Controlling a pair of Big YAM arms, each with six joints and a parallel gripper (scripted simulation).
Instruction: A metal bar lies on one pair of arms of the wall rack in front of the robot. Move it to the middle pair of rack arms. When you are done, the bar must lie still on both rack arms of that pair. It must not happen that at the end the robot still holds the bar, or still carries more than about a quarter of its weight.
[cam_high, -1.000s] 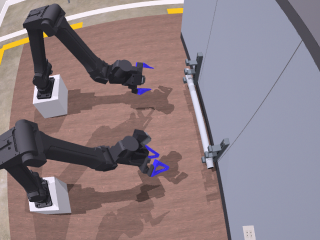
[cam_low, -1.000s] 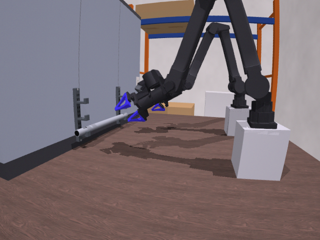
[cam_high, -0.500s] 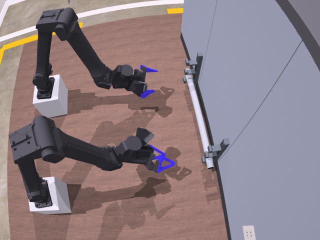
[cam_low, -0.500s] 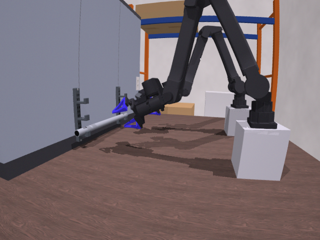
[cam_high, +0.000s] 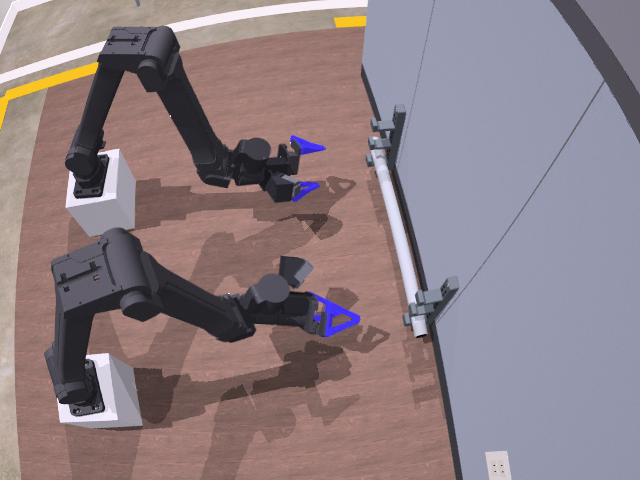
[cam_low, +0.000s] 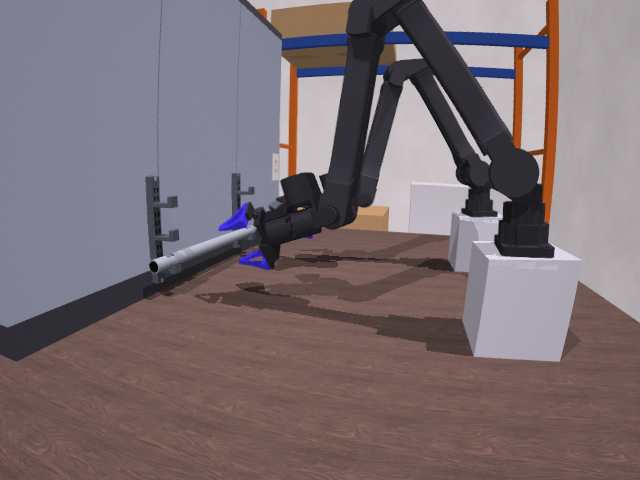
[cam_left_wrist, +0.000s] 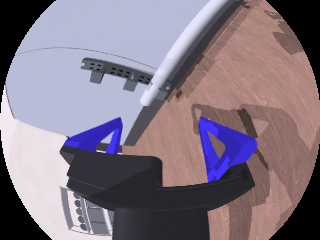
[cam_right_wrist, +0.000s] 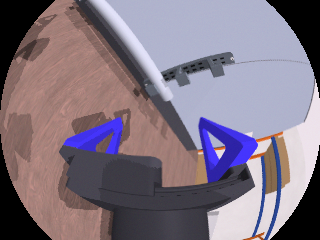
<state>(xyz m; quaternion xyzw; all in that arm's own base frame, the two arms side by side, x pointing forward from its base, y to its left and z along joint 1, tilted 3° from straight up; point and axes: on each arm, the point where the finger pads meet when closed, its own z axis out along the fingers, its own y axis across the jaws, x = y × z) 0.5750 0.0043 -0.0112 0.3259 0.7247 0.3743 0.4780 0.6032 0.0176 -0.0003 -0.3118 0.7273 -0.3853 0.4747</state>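
The metal bar is 150 mm ahead of my right hand, 200 mm to the left of it and 50 mm below it. From my right hand the other things lie so: grey wall panel (340 mm ahead, 170 mm to the left, 310 mm above).
The metal bar is 16 cm ahead of my left hand, 16 cm to the right of it and 4 cm below it. The rest, counted from my left hand: grey wall panel 36 cm ahead, 18 cm to the right, 32 cm above.
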